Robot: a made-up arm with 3 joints. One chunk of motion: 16 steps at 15 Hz.
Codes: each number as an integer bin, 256 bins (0 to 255) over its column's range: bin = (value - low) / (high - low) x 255, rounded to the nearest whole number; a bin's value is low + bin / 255 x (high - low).
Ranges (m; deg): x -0.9..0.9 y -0.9..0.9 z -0.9..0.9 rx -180..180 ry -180..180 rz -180..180
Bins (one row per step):
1: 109 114 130 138 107 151
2: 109 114 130 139 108 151
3: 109 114 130 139 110 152
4: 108 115 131 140 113 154
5: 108 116 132 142 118 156
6: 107 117 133 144 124 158
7: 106 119 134 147 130 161
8: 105 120 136 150 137 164
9: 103 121 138 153 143 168
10: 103 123 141 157 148 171
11: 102 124 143 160 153 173
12: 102 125 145 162 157 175
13: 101 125 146 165 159 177
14: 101 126 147 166 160 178
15: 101 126 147 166 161 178
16: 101 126 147 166 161 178
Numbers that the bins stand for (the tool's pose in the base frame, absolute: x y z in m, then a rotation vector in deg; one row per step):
1: -0.1306 -0.0953 0.0176 14.82 -28.94 33.18
2: -0.1306 -0.0953 0.0176 16.24 -27.53 33.18
3: -0.1306 -0.0953 0.0176 16.24 -24.71 34.59
4: -0.1376 -0.0882 0.0247 17.65 -20.47 37.41
5: -0.1376 -0.0812 0.0318 20.47 -13.41 40.24
6: -0.1447 -0.0741 0.0388 23.29 -4.94 43.06
7: -0.1518 -0.0600 0.0459 27.53 3.53 47.29
8: -0.1588 -0.0529 0.0600 31.76 13.41 51.53
9: -0.1729 -0.0459 0.0741 36.00 21.88 57.18
10: -0.1729 -0.0318 0.0953 41.65 28.94 61.41
11: -0.1800 -0.0247 0.1094 45.88 36.00 64.24
12: -0.1800 -0.0176 0.1235 48.71 41.65 67.06
13: -0.1871 -0.0176 0.1306 52.94 44.47 69.88
14: -0.1871 -0.0106 0.1376 54.35 45.88 71.29
15: -0.1871 -0.0106 0.1376 54.35 47.29 71.29
16: -0.1871 -0.0106 0.1376 54.35 47.29 71.29

